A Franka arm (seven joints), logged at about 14 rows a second.
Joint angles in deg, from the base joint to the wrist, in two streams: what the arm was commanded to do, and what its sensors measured. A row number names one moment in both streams.
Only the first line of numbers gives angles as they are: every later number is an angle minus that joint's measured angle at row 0.
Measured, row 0: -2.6, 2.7, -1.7, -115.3, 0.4, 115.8, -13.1
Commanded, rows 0 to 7: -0.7, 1.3, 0.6, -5.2, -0.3, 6.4, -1.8; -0.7, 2.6, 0.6, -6.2, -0.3, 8.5, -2.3; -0.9, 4.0, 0.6, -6.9, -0.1, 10.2, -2.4; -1.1, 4.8, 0.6, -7.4, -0.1, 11.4, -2.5; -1.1, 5.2, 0.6, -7.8, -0.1, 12.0, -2.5; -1.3, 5.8, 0.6, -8.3, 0.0, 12.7, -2.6; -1.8, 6.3, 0.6, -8.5, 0.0, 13.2, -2.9; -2.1, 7.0, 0.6, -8.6, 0.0, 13.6, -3.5
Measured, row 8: -0.4, 6.6, 0.0, -7.6, 0.0, 11.8, -0.9
